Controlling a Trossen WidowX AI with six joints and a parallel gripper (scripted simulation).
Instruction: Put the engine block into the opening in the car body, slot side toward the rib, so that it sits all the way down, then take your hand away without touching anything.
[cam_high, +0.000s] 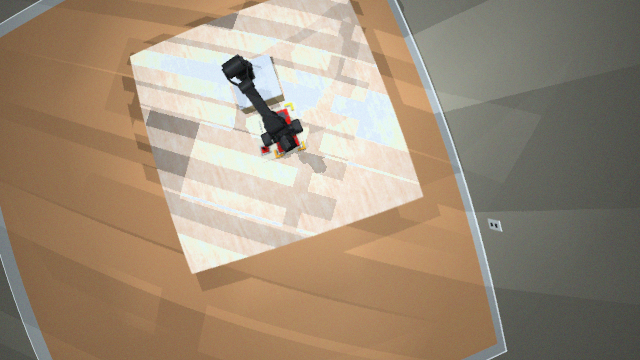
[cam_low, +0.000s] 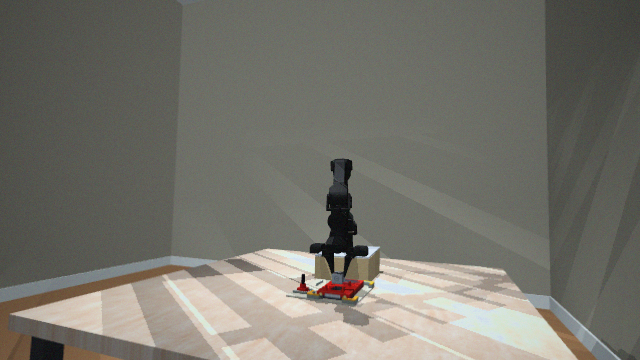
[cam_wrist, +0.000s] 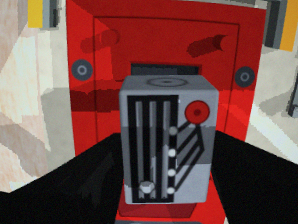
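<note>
The grey engine block is 10 mm below my gripper tip. The rest, counted from my gripper tip: black upright pin 10 mm ahead, 120 mm to the right, 30 mm below.
</note>
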